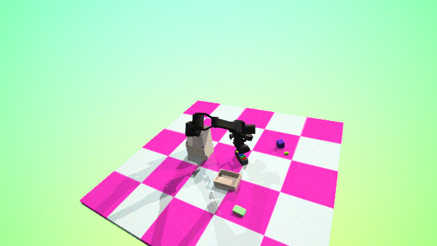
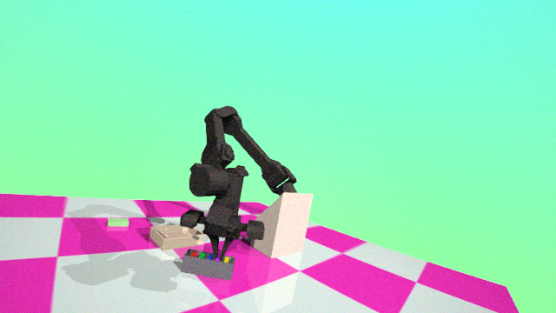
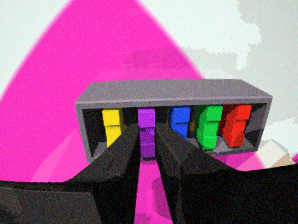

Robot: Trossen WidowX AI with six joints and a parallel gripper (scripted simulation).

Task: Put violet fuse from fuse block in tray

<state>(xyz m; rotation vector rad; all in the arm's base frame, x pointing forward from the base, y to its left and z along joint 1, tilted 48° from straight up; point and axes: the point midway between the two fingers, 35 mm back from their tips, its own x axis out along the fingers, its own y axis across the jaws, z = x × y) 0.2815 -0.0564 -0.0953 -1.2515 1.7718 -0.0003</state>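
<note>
My gripper tip is now 21 cm to the left of the beige tray, 4 cm above it and 1 cm short of it. Also, from my gripper tip: violet fuse 1 cm below.
</note>
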